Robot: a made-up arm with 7 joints. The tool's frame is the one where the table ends. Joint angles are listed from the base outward.
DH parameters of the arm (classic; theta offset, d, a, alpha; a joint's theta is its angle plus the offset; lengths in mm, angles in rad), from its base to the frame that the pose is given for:
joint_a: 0 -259.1 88.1 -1.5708
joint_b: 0 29 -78.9 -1.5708
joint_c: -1.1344 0 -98.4 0
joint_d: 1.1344 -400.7 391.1 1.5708
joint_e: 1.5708 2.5 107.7 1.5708
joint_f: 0 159.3 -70.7 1.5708
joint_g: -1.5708 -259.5 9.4 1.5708
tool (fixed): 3.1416 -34.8 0 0
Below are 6 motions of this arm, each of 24 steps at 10 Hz.
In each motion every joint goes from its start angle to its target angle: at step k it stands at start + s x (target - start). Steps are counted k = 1, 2, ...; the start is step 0. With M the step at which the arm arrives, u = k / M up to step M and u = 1 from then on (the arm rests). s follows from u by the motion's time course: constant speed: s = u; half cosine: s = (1 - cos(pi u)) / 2; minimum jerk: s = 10 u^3 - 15 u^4 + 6 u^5.
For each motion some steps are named. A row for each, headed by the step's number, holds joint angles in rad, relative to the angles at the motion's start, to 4 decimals.
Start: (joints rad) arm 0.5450 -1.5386 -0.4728 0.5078 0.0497 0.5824 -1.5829
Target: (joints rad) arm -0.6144 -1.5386 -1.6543 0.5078 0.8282 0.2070 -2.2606
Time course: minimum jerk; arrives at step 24
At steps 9, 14, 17, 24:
9: -0.3191 0.0000 -0.3252 0.0000 0.2142 -0.1033 -0.1865
14: -0.7575 0.0000 -0.7720 0.0000 0.5087 -0.2453 -0.4428
17: -0.9829 0.0000 -1.0016 0.0000 0.6600 -0.3183 -0.5745
24: -1.1594 0.0000 -1.1815 0.0000 0.7785 -0.3754 -0.6777

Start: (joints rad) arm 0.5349 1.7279 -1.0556 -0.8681 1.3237 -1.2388 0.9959
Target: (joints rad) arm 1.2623 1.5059 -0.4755 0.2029 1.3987 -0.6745 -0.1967
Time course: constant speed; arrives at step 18
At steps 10, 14, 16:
10: 0.4041 -0.1233 0.3223 0.5950 0.0417 0.3135 -0.6626
14: 0.5658 -0.1727 0.4512 0.8330 0.0583 0.4389 -0.9276
16: 0.6466 -0.1973 0.5156 0.9520 0.0667 0.5016 -1.0601

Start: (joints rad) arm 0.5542 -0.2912 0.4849 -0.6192 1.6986 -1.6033 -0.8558
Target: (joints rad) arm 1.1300 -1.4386 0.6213 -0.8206 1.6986 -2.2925 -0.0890
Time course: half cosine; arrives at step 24
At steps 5, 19, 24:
5: 0.0595 -0.1186 0.0141 -0.0208 0.0000 -0.0712 0.0792
19: 0.5163 -1.0288 0.1223 -0.1806 0.0000 -0.6180 0.6876
24: 0.5758 -1.1474 0.1364 -0.2014 0.0000 -0.6892 0.7668

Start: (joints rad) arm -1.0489 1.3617 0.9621 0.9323 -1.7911 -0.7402 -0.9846
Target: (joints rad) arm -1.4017 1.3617 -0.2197 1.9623 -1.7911 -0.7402 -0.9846
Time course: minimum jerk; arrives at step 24
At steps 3, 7, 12, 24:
3: -0.0057 0.0000 -0.0190 0.0165 0.0000 0.0000 0.0000
7: -0.0537 0.0000 -0.1799 0.1568 0.0000 0.0000 0.0000
12: -0.1764 0.0000 -0.5909 0.5150 0.0000 0.0000 0.0000
24: -0.3528 0.0000 -1.1818 1.0300 0.0000 0.0000 0.0000

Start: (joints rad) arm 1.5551 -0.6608 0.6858 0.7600 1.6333 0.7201 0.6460
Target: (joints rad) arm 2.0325 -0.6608 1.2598 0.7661 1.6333 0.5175 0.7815
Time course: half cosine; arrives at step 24
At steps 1, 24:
1: 0.0020 0.0000 0.0025 0.0000 0.0000 -0.0009 0.0006
24: 0.4774 0.0000 0.5740 0.0061 0.0000 -0.2026 0.1355

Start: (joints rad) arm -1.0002 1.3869 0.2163 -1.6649 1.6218 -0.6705 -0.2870
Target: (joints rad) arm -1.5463 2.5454 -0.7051 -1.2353 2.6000 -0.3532 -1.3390
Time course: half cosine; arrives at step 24
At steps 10, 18, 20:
10: -0.2024 0.4293 -0.3415 0.1592 0.3625 0.1176 -0.3899
18: -0.4661 0.9888 -0.7865 0.3667 0.8349 0.2708 -0.8979
20: -0.5095 1.0809 -0.8597 0.4008 0.9127 0.2960 -0.9815

